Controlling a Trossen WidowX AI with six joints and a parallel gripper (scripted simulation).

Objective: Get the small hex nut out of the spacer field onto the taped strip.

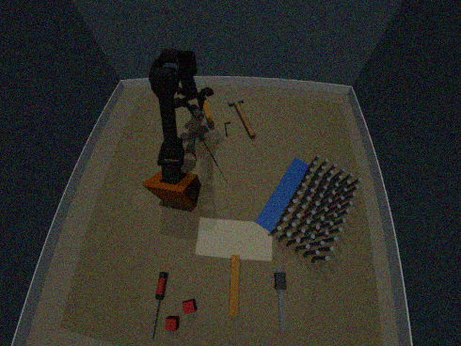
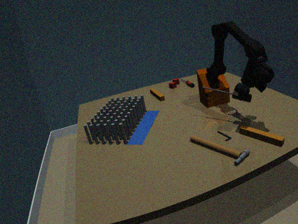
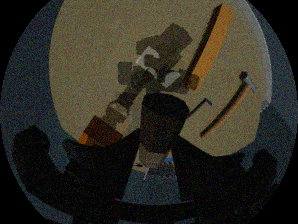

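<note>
Now: the blue taped strip 45 cm ahead of my gripper tip, 25 cm to the right of it and 14 cm below it. The rest, counted from my gripper tip: hook tool 8 cm to the right, 7 cm ahead, 2 cm above; hex key 14 cm below, 12 cm ahead, 6 cm to the left.
</note>
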